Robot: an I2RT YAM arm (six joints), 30 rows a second.
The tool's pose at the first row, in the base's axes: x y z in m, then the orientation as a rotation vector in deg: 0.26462, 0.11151, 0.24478, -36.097, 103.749, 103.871
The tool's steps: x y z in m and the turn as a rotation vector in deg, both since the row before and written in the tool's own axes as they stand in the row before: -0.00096, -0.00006, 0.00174, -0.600, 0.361, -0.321; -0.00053, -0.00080, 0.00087, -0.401, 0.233, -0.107; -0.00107, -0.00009, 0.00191, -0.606, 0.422, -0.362; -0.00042, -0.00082, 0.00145, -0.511, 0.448, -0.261; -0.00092, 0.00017, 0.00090, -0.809, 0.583, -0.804
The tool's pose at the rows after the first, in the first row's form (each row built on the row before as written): 0.26544, 0.11323, 0.24536, -36.945, 103.301, 104.267; 0.26637, 0.11409, 0.24510, -37.418, 103.062, 104.600; 0.26725, 0.11599, 0.24575, -38.363, 102.614, 104.969; 0.26809, 0.11745, 0.24543, -39.220, 102.319, 105.304; 0.26866, 0.11835, 0.24618, -40.747, 101.508, 105.576
